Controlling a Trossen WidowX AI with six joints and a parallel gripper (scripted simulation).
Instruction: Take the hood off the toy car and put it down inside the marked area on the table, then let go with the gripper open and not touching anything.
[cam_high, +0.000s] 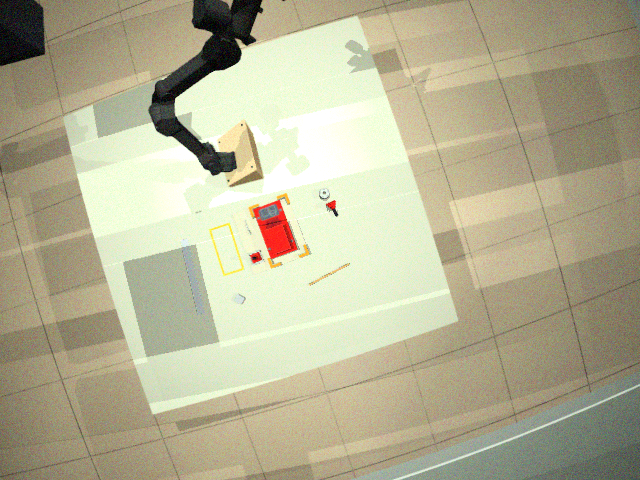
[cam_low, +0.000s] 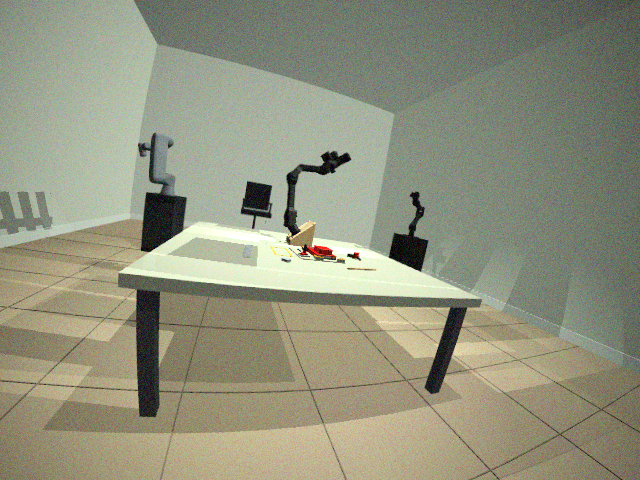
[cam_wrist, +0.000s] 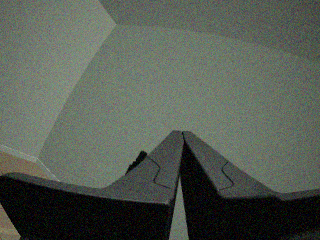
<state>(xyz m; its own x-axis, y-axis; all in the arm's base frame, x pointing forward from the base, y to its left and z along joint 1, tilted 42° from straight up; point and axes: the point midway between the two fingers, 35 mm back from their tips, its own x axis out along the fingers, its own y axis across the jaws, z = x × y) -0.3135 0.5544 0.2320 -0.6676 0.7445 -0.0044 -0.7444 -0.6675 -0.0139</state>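
Right now the red hood is 600 mm ahead of my gripper tip, 150 mm to the right of it and 610 mm below it. Round my gripper tip: thin wooden rod 760 mm ahead, 20 mm to the left, 650 mm below; pale ruler 690 mm ahead, 520 mm to the right, 650 mm below.
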